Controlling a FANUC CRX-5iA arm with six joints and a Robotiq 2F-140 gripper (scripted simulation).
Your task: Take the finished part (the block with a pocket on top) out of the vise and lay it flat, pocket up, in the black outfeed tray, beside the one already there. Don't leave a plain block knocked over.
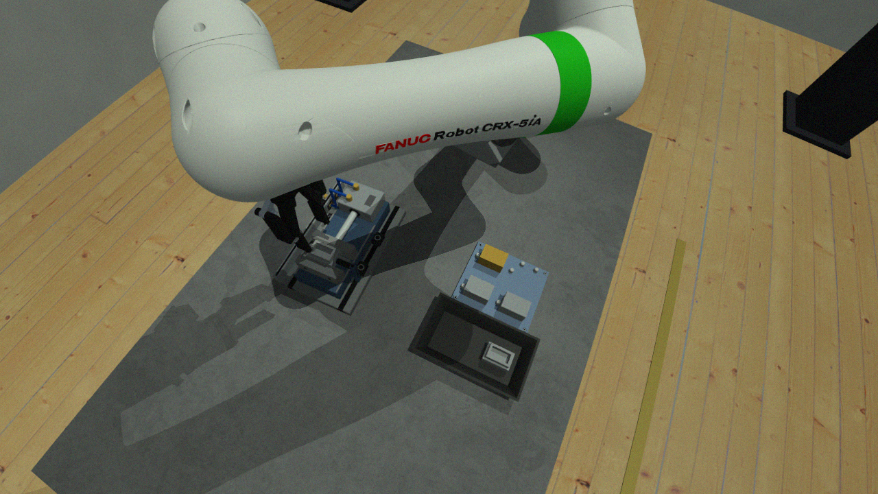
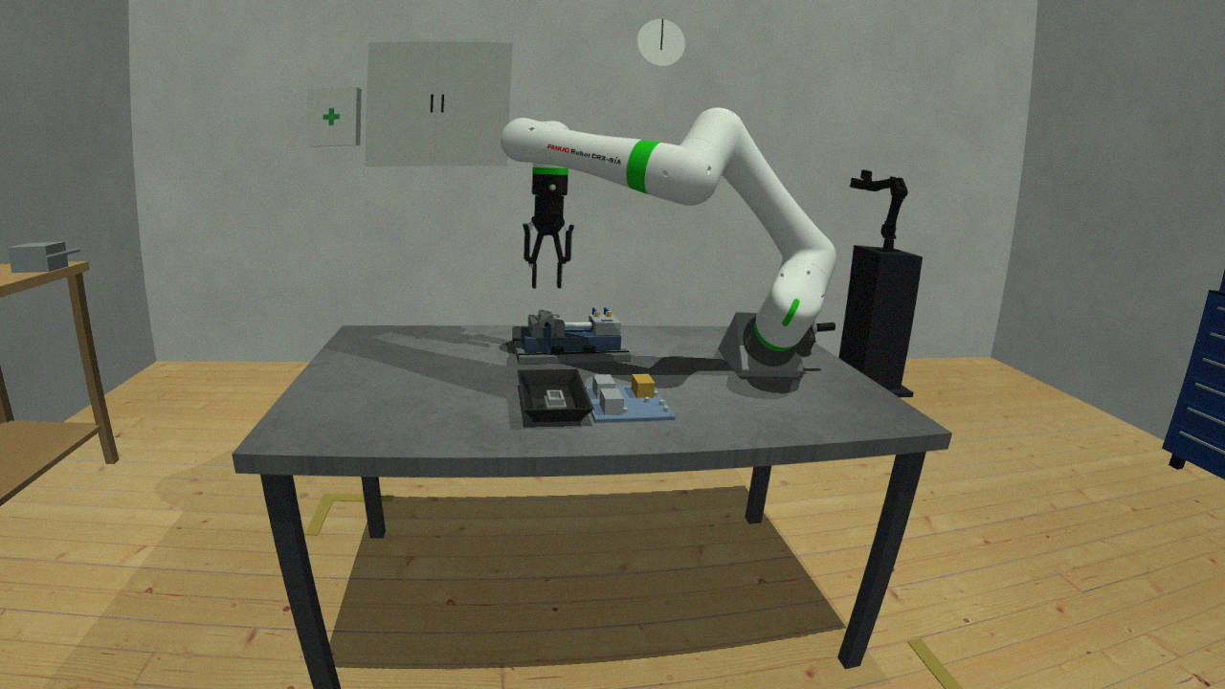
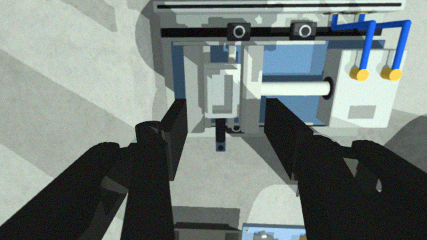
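Right now my hand is 140 mm above the white screw rod, 90 mm past it and 10 mm to the left of it. Also, from my hand: blue fixture plate (370 mm to the left, 210 mm below, 160 mm behind); then yellow block (320 mm to the left, 210 mm behind, 190 mm below); then blue vise (170 mm below, 70 mm behind, 10 mm to the right).
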